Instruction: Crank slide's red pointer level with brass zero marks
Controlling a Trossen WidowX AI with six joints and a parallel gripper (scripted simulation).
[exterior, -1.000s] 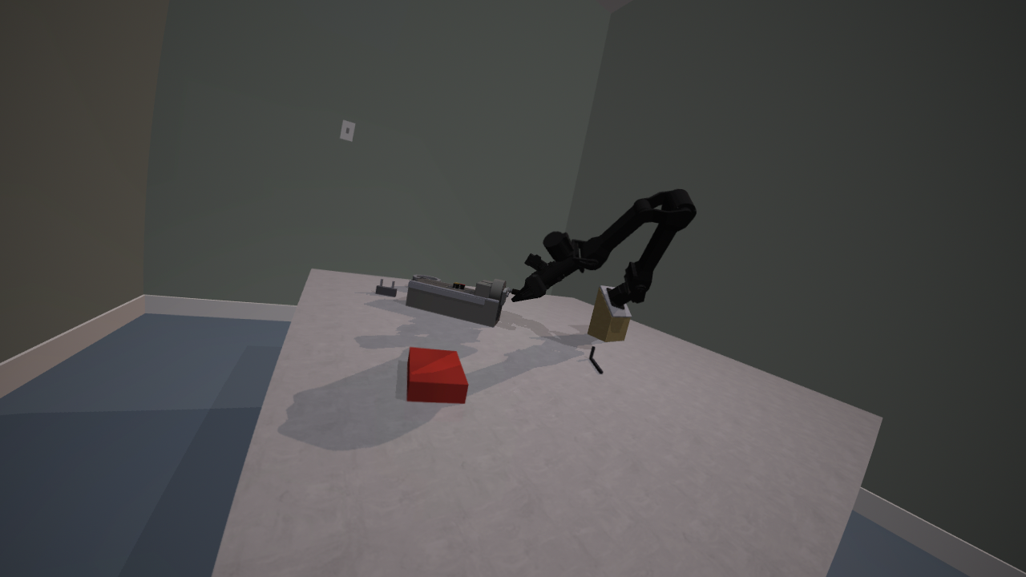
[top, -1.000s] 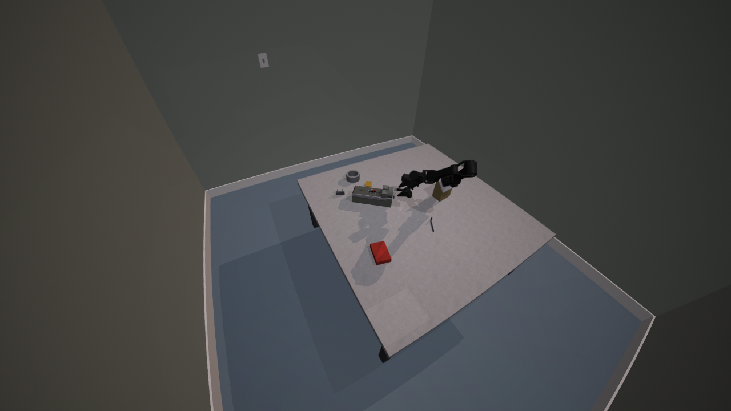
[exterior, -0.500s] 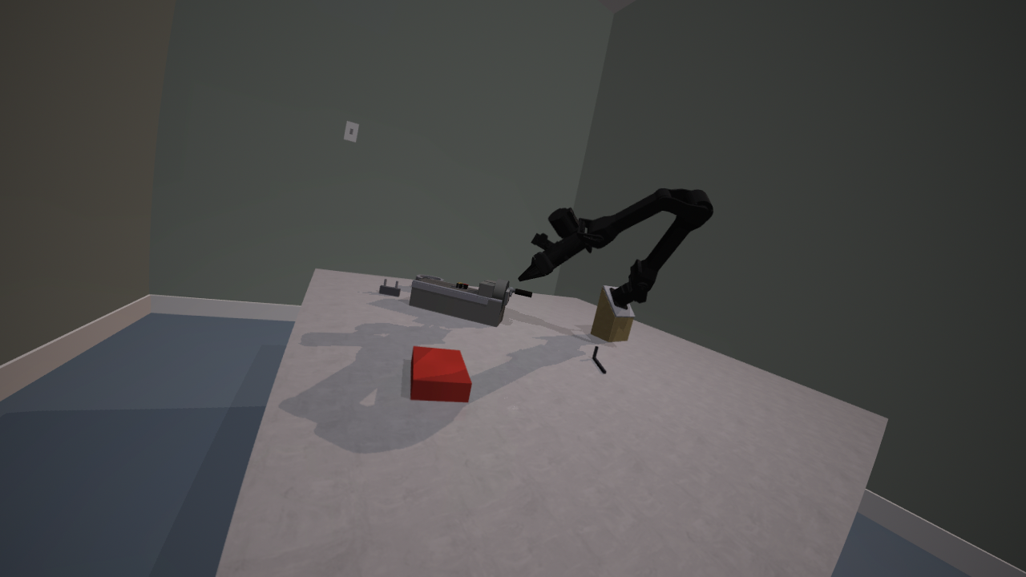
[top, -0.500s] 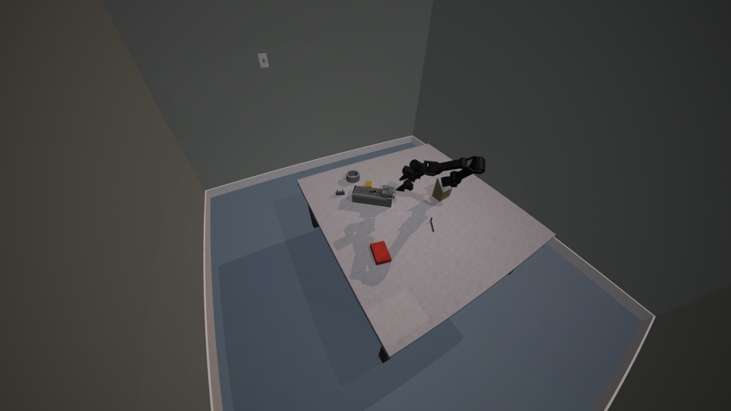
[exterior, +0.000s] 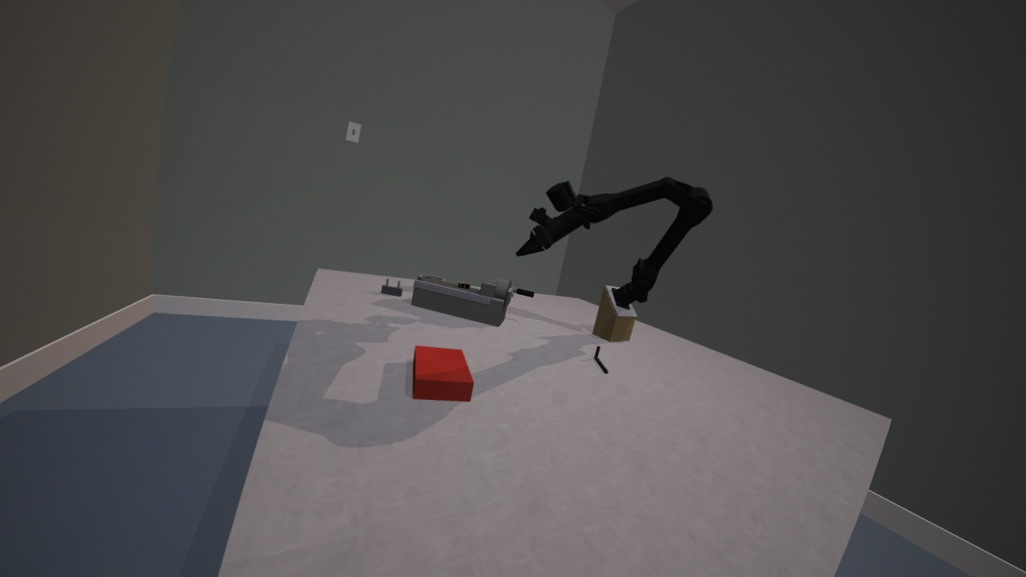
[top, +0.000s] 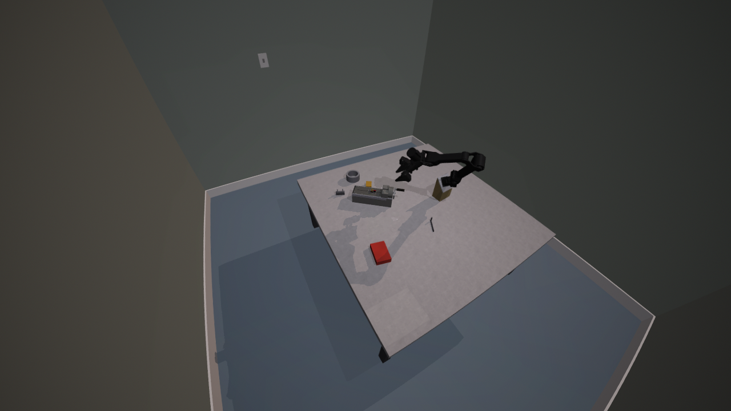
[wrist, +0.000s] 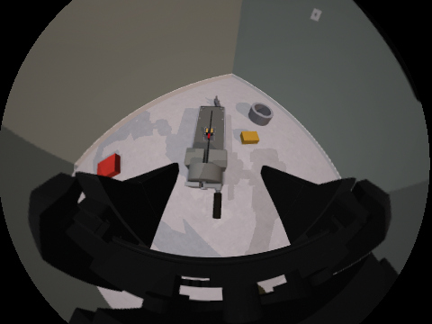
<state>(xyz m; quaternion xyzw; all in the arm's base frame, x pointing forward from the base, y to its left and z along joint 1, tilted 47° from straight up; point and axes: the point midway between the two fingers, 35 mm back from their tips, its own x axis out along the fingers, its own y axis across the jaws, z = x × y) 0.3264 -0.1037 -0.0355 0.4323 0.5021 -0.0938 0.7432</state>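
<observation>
Right now the red pointer is 110 mm ahead of my gripper tip, 50 mm to the right of it and 120 mm below it. From my gripper tip the other things lie so: black crank handle 40 mm behind, 20 mm to the left, 100 mm below; yellow block 80 mm ahead, 210 mm to the right, 190 mm below; black bent key 110 mm behind, 290 mm to the left, 190 mm below.
</observation>
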